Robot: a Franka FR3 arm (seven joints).
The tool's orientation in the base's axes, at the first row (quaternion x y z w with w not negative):
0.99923 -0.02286 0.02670 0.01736
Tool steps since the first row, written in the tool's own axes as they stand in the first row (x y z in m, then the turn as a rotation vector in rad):
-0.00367 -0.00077 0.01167 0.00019 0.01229 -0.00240
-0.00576 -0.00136 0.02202 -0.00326 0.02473 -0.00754
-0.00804 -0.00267 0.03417 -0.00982 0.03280 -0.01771
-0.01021 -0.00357 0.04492 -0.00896 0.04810 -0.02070
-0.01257 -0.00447 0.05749 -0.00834 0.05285 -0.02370
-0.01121 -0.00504 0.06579 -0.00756 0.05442 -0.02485
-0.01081 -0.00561 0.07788 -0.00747 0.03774 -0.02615
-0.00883 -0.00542 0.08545 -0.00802 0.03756 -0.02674
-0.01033 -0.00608 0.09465 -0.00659 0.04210 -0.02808
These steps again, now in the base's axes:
-0.00301 0.00051 -0.01187 -0.00051 -0.01219 0.00282
-0.00452 0.00082 -0.02233 -0.00480 -0.02427 0.00818
-0.00610 0.00180 -0.03463 -0.01226 -0.03167 0.01824
-0.00766 0.00241 -0.04550 -0.01227 -0.04688 0.02178
-0.00931 0.00296 -0.05820 -0.01203 -0.05154 0.02497
-0.00749 0.00317 -0.06643 -0.01138 -0.05310 0.02621
-0.00643 0.00329 -0.07850 -0.01059 -0.03640 0.02696
-0.00406 0.00274 -0.08594 -0.01116 -0.03618 0.02751
-0.00505 0.00313 -0.09522 -0.01001 -0.04073 0.02908

